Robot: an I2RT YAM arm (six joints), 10 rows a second.
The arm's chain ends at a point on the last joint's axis. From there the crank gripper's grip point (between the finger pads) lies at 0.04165 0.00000 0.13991 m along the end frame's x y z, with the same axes.
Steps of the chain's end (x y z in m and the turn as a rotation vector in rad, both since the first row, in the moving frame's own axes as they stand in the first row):
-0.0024, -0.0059, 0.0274, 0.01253, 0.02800, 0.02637
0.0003, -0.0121, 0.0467, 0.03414, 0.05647, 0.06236
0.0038, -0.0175, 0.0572, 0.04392, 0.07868, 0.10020
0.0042, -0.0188, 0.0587, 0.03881, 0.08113, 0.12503
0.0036, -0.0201, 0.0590, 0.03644, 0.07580, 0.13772
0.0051, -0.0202, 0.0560, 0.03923, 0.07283, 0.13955
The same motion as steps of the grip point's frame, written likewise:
0.0015, -0.0065, 0.0262, 0.01253, 0.02800, 0.02637
0.0082, -0.0140, 0.0441, 0.03414, 0.05647, 0.06236
0.0147, -0.0188, 0.0535, 0.04392, 0.07868, 0.10020
0.0154, -0.0182, 0.0549, 0.03881, 0.08113, 0.12503
0.0140, -0.0187, 0.0555, 0.03644, 0.07580, 0.13772
0.0151, -0.0191, 0.0526, 0.03923, 0.07283, 0.13955

